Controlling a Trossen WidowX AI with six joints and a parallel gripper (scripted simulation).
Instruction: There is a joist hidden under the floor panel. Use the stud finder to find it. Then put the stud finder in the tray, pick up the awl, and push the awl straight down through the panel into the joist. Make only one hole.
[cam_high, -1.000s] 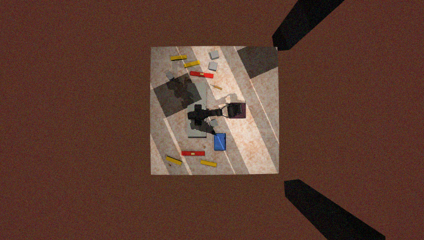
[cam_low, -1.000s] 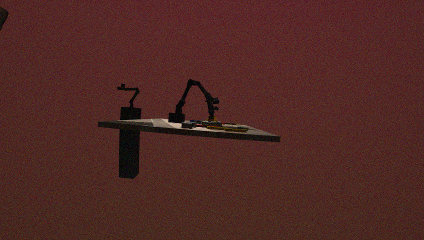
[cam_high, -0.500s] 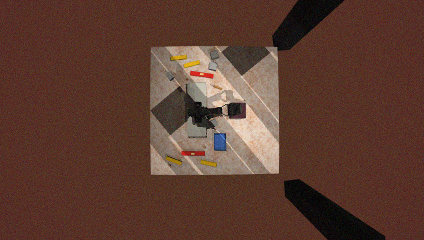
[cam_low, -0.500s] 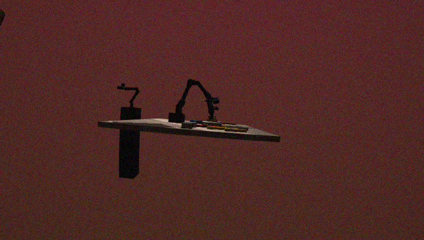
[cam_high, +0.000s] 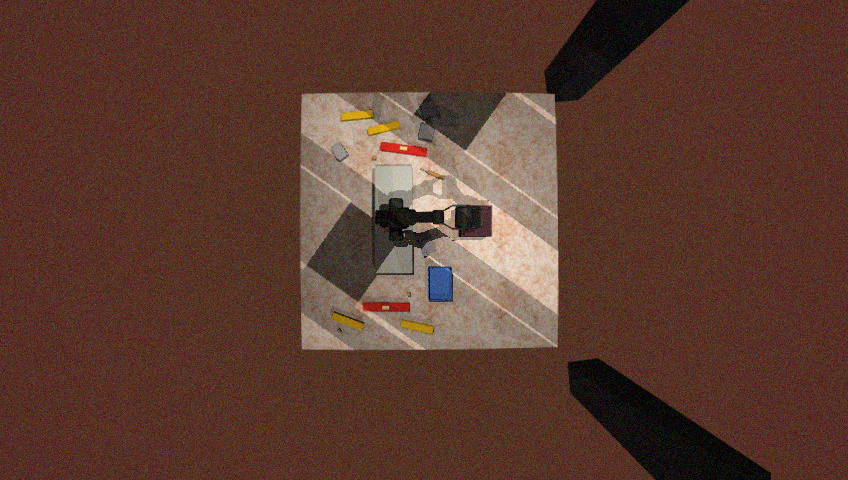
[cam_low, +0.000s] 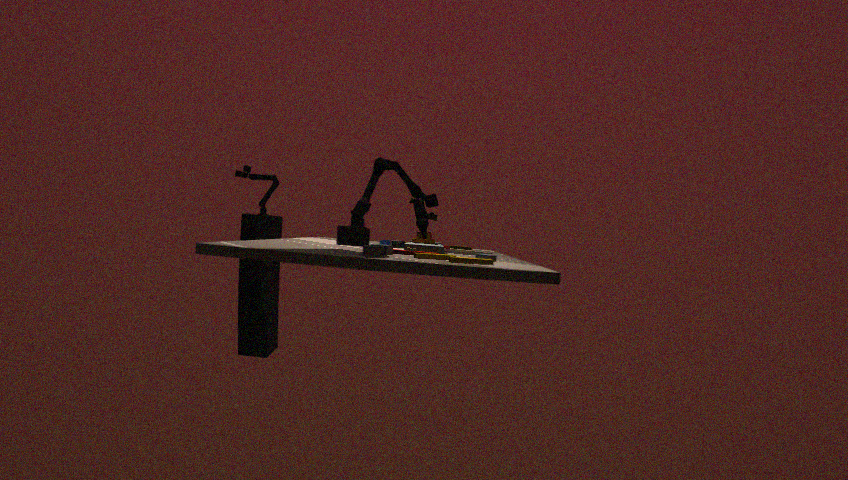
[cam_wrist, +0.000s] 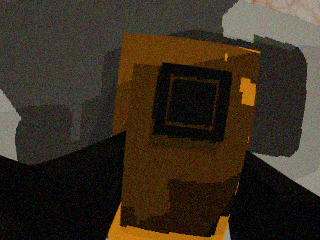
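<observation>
Now: gripper tip 33 cm to the right of the blue tray, 19 cm past it and 5 cm above it. Round my gripper tip: stud finder (2 cm above, 1 cm ahead); then awl (22 cm to the right, 20 cm behind, 6 cm below).
</observation>
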